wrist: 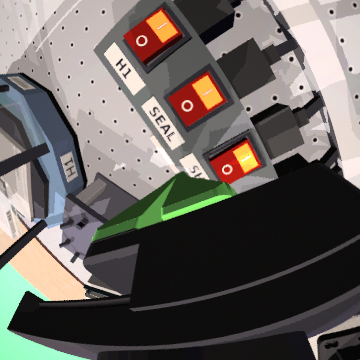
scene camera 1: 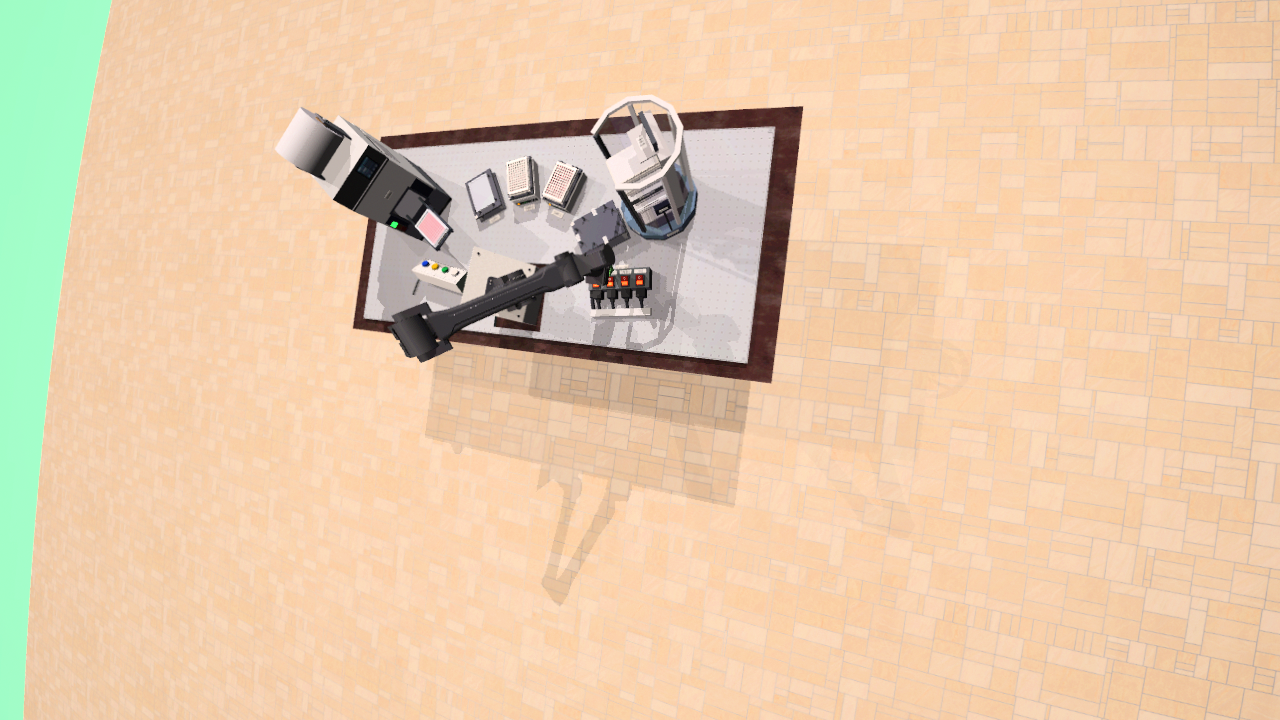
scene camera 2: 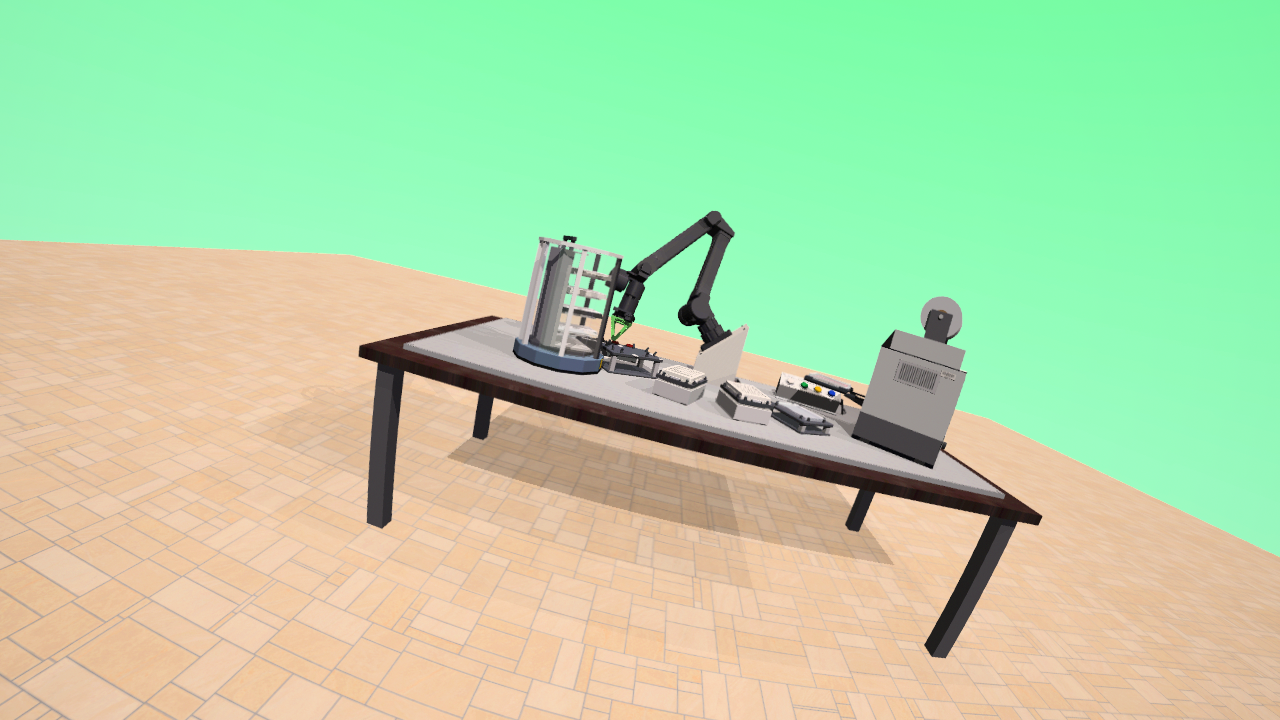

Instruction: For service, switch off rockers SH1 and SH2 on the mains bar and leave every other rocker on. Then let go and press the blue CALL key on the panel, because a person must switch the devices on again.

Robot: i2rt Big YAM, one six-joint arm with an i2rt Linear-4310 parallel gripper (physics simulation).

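Places are measured from the arm's base along level axes (x ahead, y left, z up), in millimetres.
Pixels of known places: gripper, between the fingertips: (wrist: 182,179) (scene camera 1: 612,269) (scene camera 2: 612,340); arm's base, origin of its link: (scene camera 2: 717,342).
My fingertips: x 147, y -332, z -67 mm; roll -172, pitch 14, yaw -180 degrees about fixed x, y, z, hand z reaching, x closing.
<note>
For each thing: its top centre in the pictures, then the offset to it from my fingertips. "spot": a spot on its surface instead. Level surfaces: height alone.
- grey mains bar, centre of its top: (wrist: 264,106) (scene camera 1: 616,290) (scene camera 2: 608,337) dx -65, dy -29, dz -3 mm
- SEAL, centre of its top: (wrist: 195,99) dx -28, dy -47, dz -3 mm
- SH1, centre of its top: (wrist: 235,165) dx -38, dy +2, dz -3 mm
- white key panel, centre of its top: (scene camera 2: 812,381) (scene camera 1: 434,272) dx -113, dy +688, dz +28 mm
- blue base, a spot on its surface: (wrist: 53,143) spot: dx +131, dy -74, dz -20 mm
- grey printer, centre of its top: (scene camera 2: 943,298) (scene camera 1: 290,132) dx +175, dy +930, dz +400 mm
- table, height of its surface: dz -69 mm
The grey mains bar (wrist: 177,68) (scene camera 1: 617,287) (scene camera 2: 630,360) lies on the table beside the round rack. In the wrist view its rockers H1 (wrist: 151,33), SEAL (wrist: 197,96) and SH1 (wrist: 235,161) all show the lit "I" half. The SH1 label is half covered, and the rocker beyond it is hidden under my gripper. My gripper (wrist: 182,179) (scene camera 1: 602,269) (scene camera 2: 617,333) is shut on nothing. Its green fingertips hang just above the bar next to SH1. The white key panel (scene camera 1: 439,272) (scene camera 2: 810,386) with its blue key (scene camera 1: 446,269) (scene camera 2: 830,392) stands far from the gripper, near the arm's base.
A tall round rack (scene camera 1: 645,170) (scene camera 2: 567,305) with a blue base (wrist: 53,143) stands close behind the bar. Black plugs (wrist: 246,68) and cables leave the bar. Three small trays (scene camera 1: 523,179) and a grey printer (scene camera 1: 376,175) (scene camera 2: 913,393) also stand on the table (scene camera 1: 776,242).
</note>
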